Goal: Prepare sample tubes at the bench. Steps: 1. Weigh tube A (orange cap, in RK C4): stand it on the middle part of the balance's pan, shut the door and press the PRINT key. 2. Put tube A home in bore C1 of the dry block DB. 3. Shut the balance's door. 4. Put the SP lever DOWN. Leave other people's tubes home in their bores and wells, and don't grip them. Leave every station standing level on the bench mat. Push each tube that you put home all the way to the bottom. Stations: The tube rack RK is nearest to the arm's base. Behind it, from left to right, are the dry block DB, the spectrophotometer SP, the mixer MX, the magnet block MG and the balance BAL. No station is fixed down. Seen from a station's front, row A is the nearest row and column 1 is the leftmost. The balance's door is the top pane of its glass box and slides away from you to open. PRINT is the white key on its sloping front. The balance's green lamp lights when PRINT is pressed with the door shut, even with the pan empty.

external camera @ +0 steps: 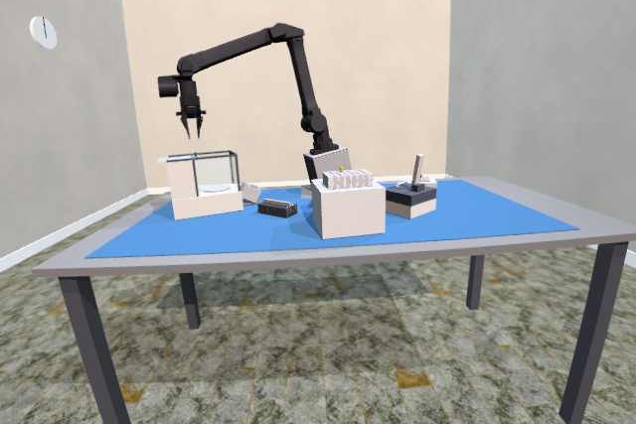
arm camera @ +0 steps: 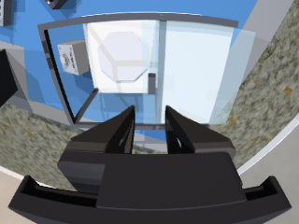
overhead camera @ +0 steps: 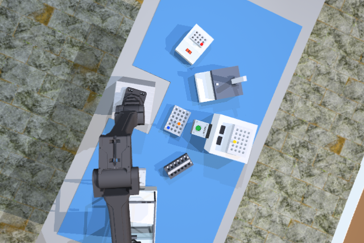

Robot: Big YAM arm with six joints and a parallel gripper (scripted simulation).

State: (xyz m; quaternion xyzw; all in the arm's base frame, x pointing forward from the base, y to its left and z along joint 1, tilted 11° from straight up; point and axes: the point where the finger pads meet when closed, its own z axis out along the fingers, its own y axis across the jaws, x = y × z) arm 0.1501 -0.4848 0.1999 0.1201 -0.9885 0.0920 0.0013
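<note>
Now: hand 60 mm short of the tube rack RK, 490 mm to the right of it and 260 mm above it. From my hand the other things lie so: white key (50 mm behind, 200 mm to the left, 210 mm below); balance door (10 mm ahead, 30 mm to the right, 70 mm below); black magnet block (130 mm ahead, 280 mm to the left, 260 mm below).
</note>
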